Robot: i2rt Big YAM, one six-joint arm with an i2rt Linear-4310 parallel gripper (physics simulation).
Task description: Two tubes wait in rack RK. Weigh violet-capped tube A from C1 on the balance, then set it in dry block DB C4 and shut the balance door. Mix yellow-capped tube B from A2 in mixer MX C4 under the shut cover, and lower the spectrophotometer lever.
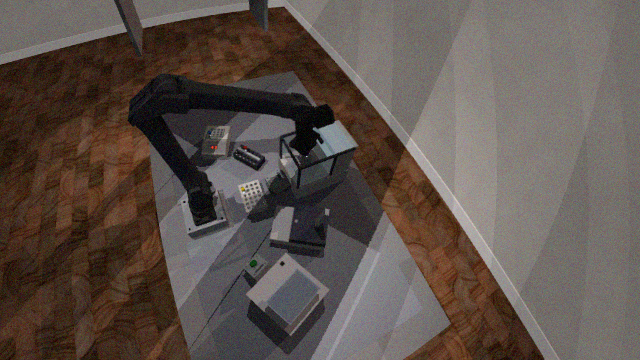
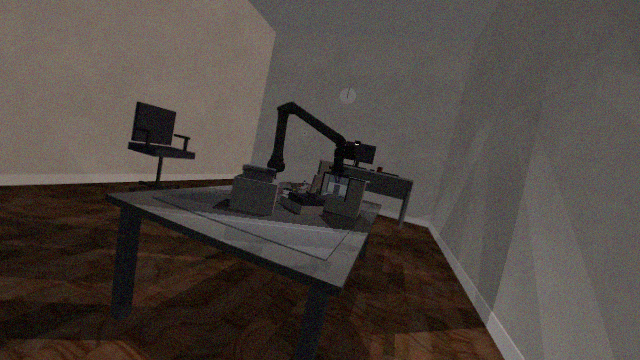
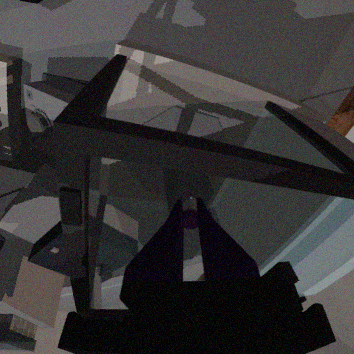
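Note:
My gripper (image 1: pixel 306 154) (image 3: pixel 189 203) is shut on violet-capped tube A (image 3: pixel 190 219), inside the open-topped chamber of the balance (image 1: pixel 337 137) (image 2: pixel 354 200) (image 3: pixel 200 150). The violet cap shows between the fingertips; the tube's lower part is hidden, and I cannot tell whether it touches the pan. Yellow-capped tube B (image 1: pixel 243 189) stands in a corner of the white rack RK (image 1: pixel 251 196). A light unit (image 1: pixel 223 145) with a red display and a grid of holes stands left of the balance. A device with a dark top (image 1: pixel 306 230) and a small upright part stands in front of the balance.
A dark slotted holder (image 1: pixel 249 157) lies between the display unit and the balance. A small dark-topped device (image 1: pixel 278 184) is beside the rack. A big box with a blue-grey lid (image 1: pixel 294 295) (image 2: pixel 254 195) and a green-button box (image 1: pixel 254 264) stand nearer the front. Black frame bars surround the gripper.

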